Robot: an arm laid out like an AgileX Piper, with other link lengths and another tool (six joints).
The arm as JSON. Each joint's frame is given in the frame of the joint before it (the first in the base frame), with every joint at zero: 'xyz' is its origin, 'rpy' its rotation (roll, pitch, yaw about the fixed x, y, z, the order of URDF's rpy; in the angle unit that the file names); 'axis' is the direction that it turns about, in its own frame. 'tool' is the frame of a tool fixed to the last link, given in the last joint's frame.
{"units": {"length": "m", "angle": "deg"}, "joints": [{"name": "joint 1", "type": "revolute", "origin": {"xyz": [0.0, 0.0, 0.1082], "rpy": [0.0, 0.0, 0.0]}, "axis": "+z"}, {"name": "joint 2", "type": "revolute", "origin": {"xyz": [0.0, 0.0, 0.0], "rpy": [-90.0, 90.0, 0.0]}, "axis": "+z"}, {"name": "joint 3", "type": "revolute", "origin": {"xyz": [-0.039, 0.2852, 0.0], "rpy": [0.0, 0.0, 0.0]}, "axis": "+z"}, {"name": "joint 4", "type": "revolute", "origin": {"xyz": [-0.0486, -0.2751, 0.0], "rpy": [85.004, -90.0, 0.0]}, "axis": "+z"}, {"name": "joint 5", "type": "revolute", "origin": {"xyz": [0.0, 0.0, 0.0], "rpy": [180.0, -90.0, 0.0]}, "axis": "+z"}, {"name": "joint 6", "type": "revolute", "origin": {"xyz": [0.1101, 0.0, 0.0], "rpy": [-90.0, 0.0, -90.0]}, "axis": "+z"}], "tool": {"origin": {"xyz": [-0.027, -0.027, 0.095], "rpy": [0.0, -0.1, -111.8]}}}
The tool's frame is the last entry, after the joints.
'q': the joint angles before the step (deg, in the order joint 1, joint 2, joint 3, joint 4, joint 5, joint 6). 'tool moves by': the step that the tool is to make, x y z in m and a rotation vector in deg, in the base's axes. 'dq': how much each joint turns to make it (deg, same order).
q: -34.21 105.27 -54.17 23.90 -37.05 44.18
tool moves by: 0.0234 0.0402 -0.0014 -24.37 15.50 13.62
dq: 1.95 0.00 0.88 -14.01 -4.95 -18.67
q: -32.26 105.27 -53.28 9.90 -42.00 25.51
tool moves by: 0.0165 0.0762 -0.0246 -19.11 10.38 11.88
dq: 8.02 -0.01 5.37 -4.20 -7.10 -18.40
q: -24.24 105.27 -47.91 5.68 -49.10 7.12
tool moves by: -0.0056 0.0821 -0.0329 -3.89 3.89 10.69
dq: 8.05 0.00 7.53 -3.18 -5.39 -2.91
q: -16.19 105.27 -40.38 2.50 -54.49 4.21
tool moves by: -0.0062 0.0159 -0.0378 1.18 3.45 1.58
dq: 1.68 4.24 1.97 0.01 -2.56 0.32
